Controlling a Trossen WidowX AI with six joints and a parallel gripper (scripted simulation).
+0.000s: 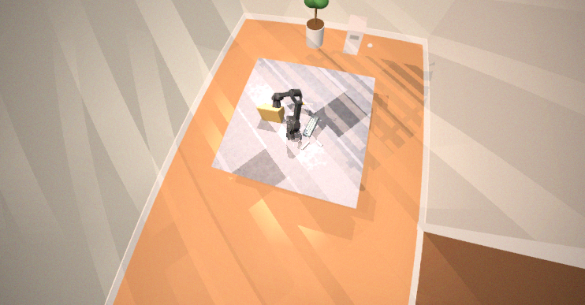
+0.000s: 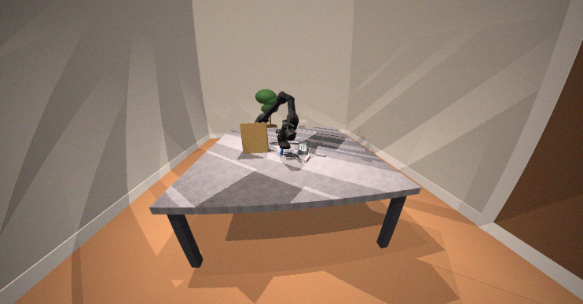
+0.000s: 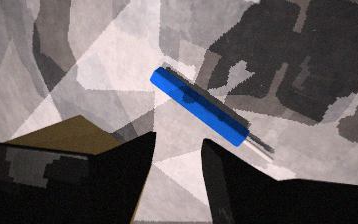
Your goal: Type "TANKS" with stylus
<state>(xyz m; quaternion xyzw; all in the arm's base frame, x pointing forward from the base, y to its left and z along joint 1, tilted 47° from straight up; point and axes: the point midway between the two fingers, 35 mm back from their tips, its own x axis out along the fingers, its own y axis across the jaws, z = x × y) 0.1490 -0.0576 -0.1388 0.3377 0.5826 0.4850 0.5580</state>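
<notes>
Right now the blue stylus is 4 cm below my gripper tip and 2 cm to the right of it. From my gripper tip the other things lie so: grey stylus tip: 6 cm to the right, 4 cm below, 1 cm behind.
</notes>
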